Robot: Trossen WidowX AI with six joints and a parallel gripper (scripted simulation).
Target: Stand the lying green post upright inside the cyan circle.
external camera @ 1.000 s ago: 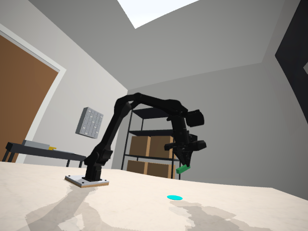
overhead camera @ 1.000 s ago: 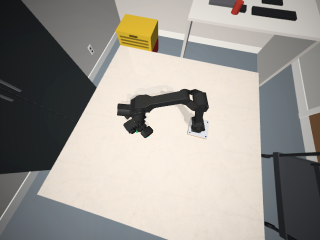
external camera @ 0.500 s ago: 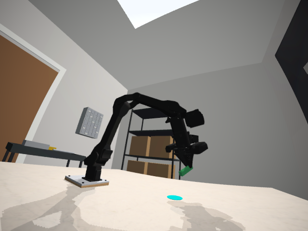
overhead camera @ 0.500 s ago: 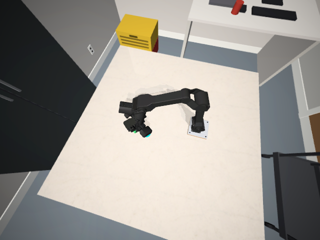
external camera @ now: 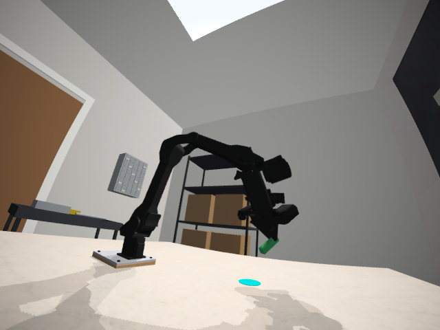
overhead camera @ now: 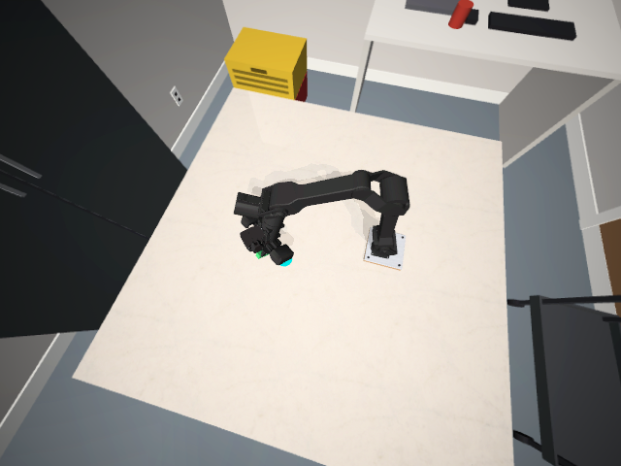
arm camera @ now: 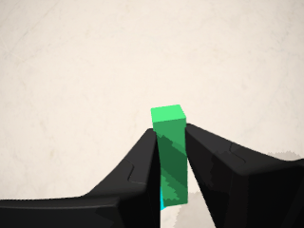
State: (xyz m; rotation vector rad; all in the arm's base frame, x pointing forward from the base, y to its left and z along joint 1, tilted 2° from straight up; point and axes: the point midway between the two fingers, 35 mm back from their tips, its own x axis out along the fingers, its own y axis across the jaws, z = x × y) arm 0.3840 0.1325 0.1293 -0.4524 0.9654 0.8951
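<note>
Right now the cyan circle is 120 mm below my gripper tip, 60 mm behind it and 30 mm to the right of it. Also, from my gripper tip: green post: 10 mm to the right, 10 mm below, 10 mm behind.
</note>
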